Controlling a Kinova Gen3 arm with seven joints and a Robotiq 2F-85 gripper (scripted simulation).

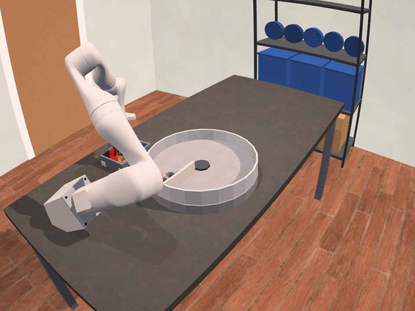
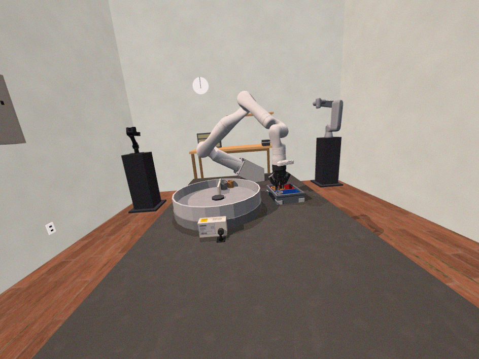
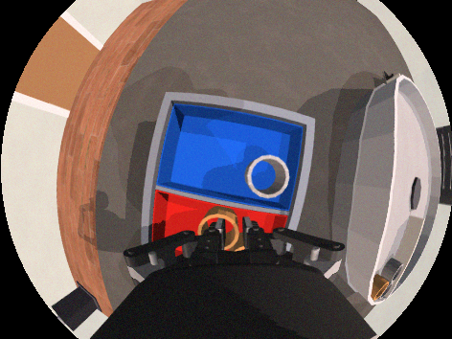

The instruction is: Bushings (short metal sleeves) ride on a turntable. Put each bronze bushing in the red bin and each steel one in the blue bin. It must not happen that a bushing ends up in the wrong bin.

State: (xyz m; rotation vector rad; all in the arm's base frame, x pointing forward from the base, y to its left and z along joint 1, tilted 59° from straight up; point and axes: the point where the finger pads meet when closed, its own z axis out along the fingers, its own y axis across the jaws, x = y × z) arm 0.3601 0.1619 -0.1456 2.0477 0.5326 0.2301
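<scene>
Right now my hand is 20 mm to the right of the grey tray, 20 mm short of it and 20 mm above it. From my hand the other things lie so: turntable: 340 mm to the right, 100 mm ahead, 10 mm above.
</scene>
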